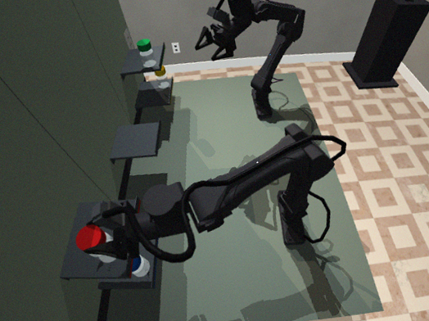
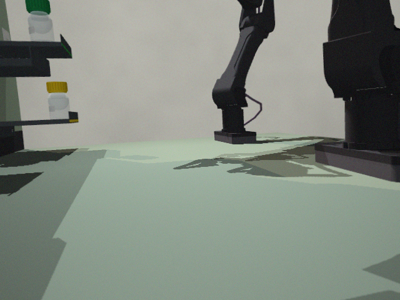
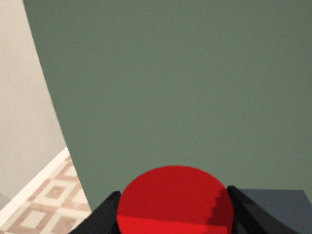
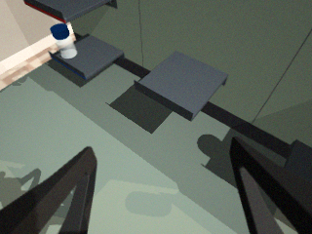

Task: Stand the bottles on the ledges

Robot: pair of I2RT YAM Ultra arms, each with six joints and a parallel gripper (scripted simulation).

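Right now my left hand is 50 mm above the red-capped bottle. From my left hand the other things lie so: blue-capped bottle (260 mm below); then green-capped bottle (10 mm behind, 780 mm to the right, 60 mm below); then yellow-capped bottle (20 mm behind, 880 mm to the right, 260 mm below).
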